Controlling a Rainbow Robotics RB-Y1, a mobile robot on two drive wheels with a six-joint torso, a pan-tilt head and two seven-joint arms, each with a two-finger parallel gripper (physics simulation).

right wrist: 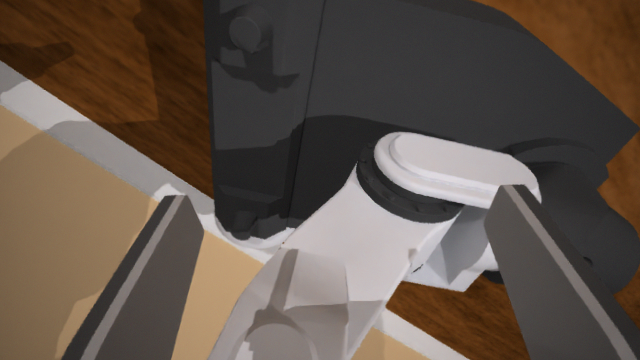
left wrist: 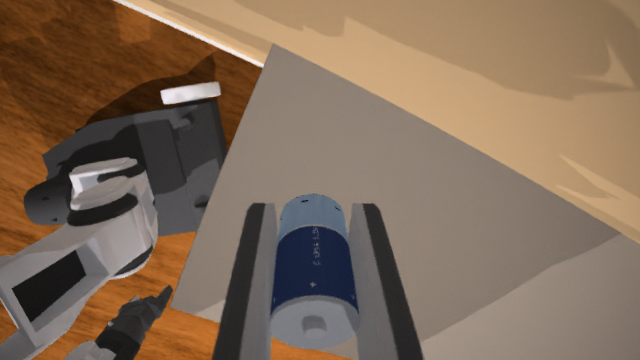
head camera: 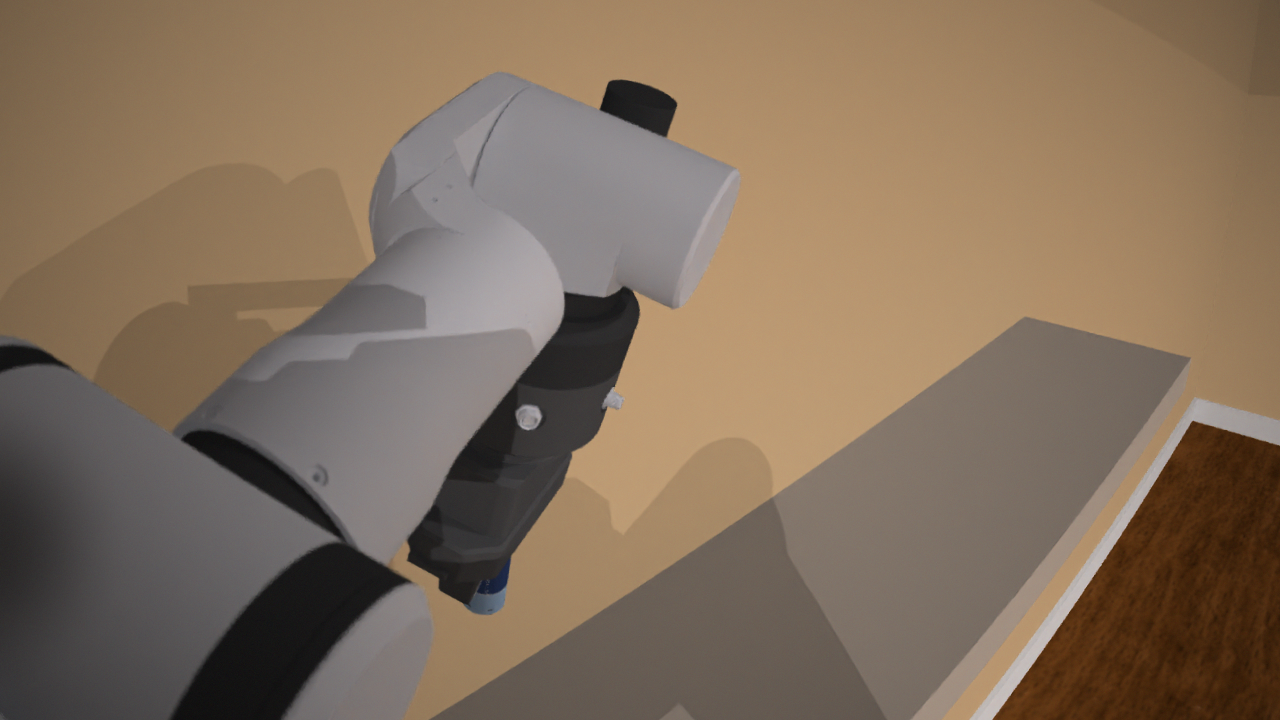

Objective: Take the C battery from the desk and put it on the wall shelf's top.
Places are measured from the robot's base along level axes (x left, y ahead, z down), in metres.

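Pixels of known places: left gripper, fingertip midpoint: (left wrist: 313,221) (head camera: 469,576); right gripper, fingertip midpoint: (right wrist: 340,209) (left wrist: 153,293).
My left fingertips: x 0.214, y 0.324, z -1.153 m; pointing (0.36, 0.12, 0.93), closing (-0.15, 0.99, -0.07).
Observation:
Behind a point stands the place of what it marks.
The C battery (head camera: 487,602) {x 0.199, y 0.312, z -1.146 m} (left wrist: 316,260) {x 0.211, y 0.323, z -1.173 m}, dark blue with a light blue end, is between the fingers of my left gripper (head camera: 477,586) {x 0.214, y 0.324, z -1.154 m} (left wrist: 313,221) {x 0.214, y 0.324, z -1.154 m}, which is shut on it. Its nub end faces the left wrist camera. The wall shelf (head camera: 966,465) {x -0.149, y 0.770, z -1.001 m} (left wrist: 380,140) {x 0.204, y 0.395, z -1.001 m} is a long grey board along the wall. In the left wrist view the battery appears in front of the shelf's grey top, apart from it; in the head view it appears against the wall, left of the shelf's edge. My right gripper (right wrist: 340,209) {x -0.229, y -0.114, z -0.527 m} is open and empty. The desk cannot be made out.
The tan wall (head camera: 895,223) {x -0.063, y 0.867, z -1.234 m} (left wrist: 450,50) {x 0.265, y 0.358, z -1.186 m} (right wrist: 60,200) {x 0.244, y 0.390, z -0.211 m} runs behind the shelf. Brown wooden floor (head camera: 1190,573) {x -1.078, y 1.994, z -0.001 m} (left wrist: 45,100) {x 0.333, y -0.598, z 0.000 m} (right wrist: 100,60) {x 0.028, y 0.377, z -0.001 m} lies far below. My dark wheeled base (left wrist: 160,150) {x 0.093, y -0.130, z -0.170 m} (right wrist: 390,65) {x -0.148, y -0.177, z -0.169 m} stands beside the shelf's outline in the left wrist view.

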